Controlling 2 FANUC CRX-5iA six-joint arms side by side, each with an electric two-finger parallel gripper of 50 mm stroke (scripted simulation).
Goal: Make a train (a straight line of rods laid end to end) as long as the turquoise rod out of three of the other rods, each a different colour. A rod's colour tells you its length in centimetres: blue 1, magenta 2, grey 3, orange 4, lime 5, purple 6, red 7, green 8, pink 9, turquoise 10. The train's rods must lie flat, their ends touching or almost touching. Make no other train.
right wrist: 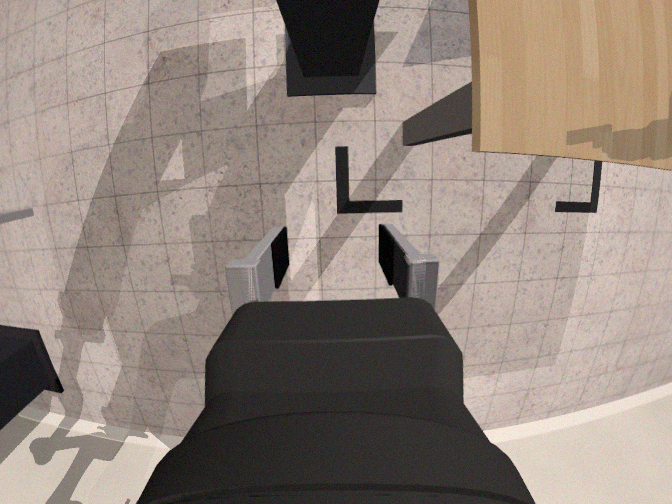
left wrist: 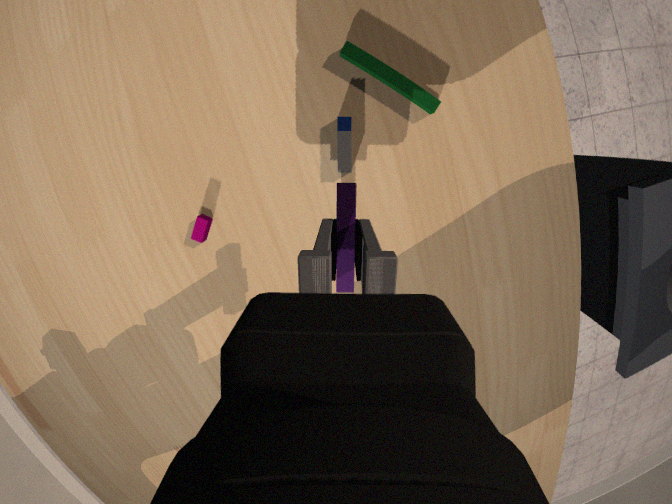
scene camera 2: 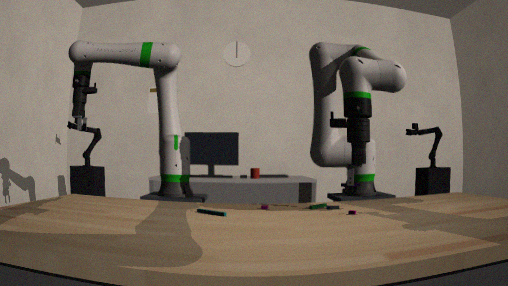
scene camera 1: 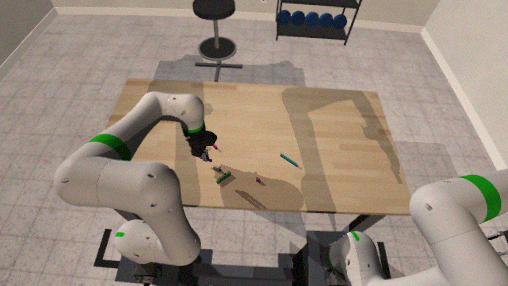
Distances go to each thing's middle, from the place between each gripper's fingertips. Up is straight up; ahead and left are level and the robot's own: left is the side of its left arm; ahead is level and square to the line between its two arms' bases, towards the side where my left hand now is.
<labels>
My left gripper (scene camera 2: 350, 185) is now 6 cm past the green rod (left wrist: 353, 54), 9 cm to the left of it and 8 cm above it.
Right now the green rod is 350 mm ahead of my right hand, 990 mm to the left of it and 280 mm below it.
</labels>
